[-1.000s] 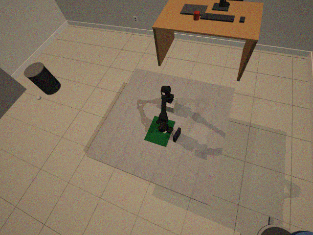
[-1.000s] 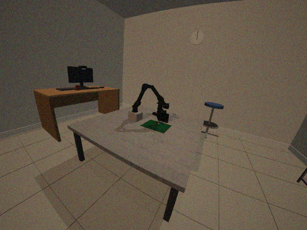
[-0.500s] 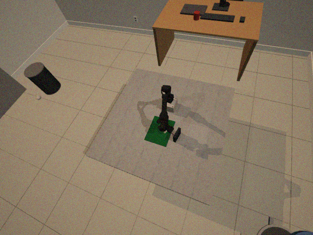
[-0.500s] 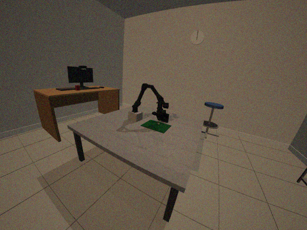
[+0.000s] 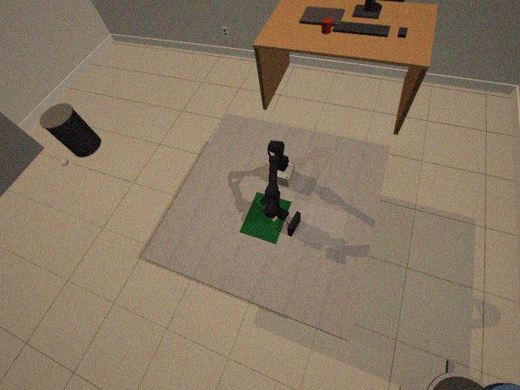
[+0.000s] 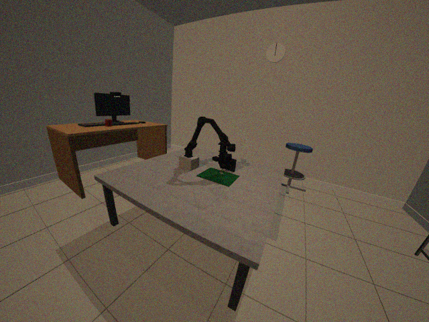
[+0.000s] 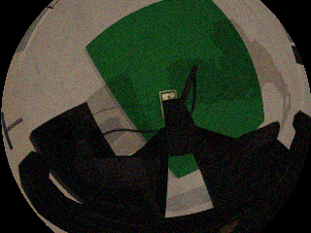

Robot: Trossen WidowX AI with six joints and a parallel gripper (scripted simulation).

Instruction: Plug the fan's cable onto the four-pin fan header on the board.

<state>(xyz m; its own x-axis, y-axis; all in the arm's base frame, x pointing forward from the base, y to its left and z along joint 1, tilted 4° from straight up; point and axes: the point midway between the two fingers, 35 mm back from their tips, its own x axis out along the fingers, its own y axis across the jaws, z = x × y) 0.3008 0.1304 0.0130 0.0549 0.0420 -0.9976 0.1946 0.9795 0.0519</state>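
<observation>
My gripper tip is 1 cm short of the pale four-pin header and 6 cm above it. From my gripper tip the other things lie so: green board: 3 cm ahead, 6 cm to the right, 8 cm below; black fan: 12 cm to the left, 1 cm below; dark fan plug: 1 cm ahead, 1 cm above.
</observation>
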